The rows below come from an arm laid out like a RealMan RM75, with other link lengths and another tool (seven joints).
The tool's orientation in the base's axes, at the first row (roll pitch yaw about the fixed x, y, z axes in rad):
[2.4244 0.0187 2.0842]
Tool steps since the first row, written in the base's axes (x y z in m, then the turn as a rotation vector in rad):
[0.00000 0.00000 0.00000 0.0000 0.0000 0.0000]
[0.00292 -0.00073 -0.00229 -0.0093 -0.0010 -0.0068]
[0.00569 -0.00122 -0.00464 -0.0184 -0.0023 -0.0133]
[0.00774 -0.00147 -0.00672 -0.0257 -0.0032 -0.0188]
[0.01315 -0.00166 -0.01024 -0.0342 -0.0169 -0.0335]
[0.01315 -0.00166 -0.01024 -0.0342 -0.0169 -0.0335]
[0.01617 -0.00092 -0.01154 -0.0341 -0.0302 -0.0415]
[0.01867 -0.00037 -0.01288 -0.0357 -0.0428 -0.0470]
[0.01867 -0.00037 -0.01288 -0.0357 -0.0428 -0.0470]
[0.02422 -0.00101 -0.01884 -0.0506 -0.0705 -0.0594]
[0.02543 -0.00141 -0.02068 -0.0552 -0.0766 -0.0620]
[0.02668 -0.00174 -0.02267 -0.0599 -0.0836 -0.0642]
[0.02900 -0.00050 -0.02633 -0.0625 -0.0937 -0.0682]
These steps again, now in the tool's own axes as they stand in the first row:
[0.00000 0.00000 0.00000 0.0000 0.0000 0.0000]
[-0.00203 0.00012 0.00319 0.0038 -0.0109 -0.0006]
[-0.00377 0.00019 0.00641 0.0073 -0.0216 -0.0014]
[-0.00496 0.00006 0.00909 0.0102 -0.0303 -0.0017]
[-0.00771 0.00119 0.01482 0.0027 -0.0507 0.0002]
[-0.00771 0.00119 0.01482 0.0027 -0.0507 0.0002]
[-0.00853 0.00258 0.01778 -0.0088 -0.0610 0.0021]
[-0.00925 0.00354 0.02041 -0.0189 -0.0704 0.0014]
[-0.00925 0.00354 0.02041 -0.0189 -0.0704 0.0014]
[-0.01242 0.00299 0.02792 -0.0354 -0.0988 -0.0065]
[-0.01333 0.00241 0.02988 -0.0384 -0.1058 -0.0091]
[-0.01419 0.00179 0.03200 -0.0422 -0.1130 -0.0123]
[-0.01418 0.00137 0.03649 -0.0496 -0.1212 -0.0139]

